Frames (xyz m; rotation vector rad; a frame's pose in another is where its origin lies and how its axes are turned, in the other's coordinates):
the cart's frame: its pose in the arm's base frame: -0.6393 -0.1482 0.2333 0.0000 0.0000 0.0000
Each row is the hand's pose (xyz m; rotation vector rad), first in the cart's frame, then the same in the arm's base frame.
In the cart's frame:
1: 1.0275 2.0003 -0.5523 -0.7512 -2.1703 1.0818
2: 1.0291 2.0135 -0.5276 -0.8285 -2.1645 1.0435
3: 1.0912 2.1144 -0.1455 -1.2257 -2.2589 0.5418
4: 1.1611 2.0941 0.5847 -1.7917 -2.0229 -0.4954
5: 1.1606 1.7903 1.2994 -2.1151 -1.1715 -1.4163
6: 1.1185 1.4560 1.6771 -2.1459 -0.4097 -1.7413
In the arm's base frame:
1: 0.3882 1.8521 -0.3190 -0.7512 -2.1703 1.0818
2: 0.3898 1.8653 -0.2943 -0.8285 -2.1645 1.0435
3: 0.4519 1.9662 0.0878 -1.2257 -2.2589 0.5418
4: 0.5218 1.9459 0.8180 -1.7917 -2.0229 -0.4954
5: 0.5213 1.6421 1.5327 -2.1151 -1.1715 -1.4163
6: 0.4792 1.3078 1.9104 -2.1459 -0.4097 -1.7413

